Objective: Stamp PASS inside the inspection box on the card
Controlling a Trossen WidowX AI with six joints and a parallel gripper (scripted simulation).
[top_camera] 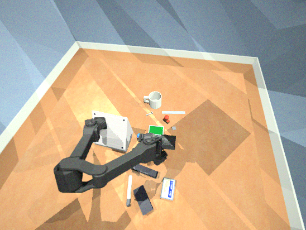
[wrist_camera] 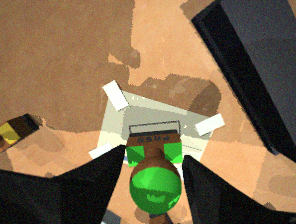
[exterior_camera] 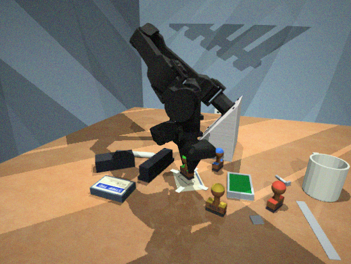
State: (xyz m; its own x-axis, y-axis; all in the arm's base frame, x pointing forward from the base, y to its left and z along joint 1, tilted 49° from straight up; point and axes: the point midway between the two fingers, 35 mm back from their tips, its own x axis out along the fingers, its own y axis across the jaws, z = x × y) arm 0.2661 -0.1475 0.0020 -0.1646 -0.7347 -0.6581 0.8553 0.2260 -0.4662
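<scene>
The card is 40 mm below my gripper tip. Round my gripper tip: green stamp (right at my gripper tip); then yellow stamp (100 mm ahead, 80 mm to the left, 10 mm below); then blue stamp (80 mm to the left, 80 mm behind, 10 mm below).
</scene>
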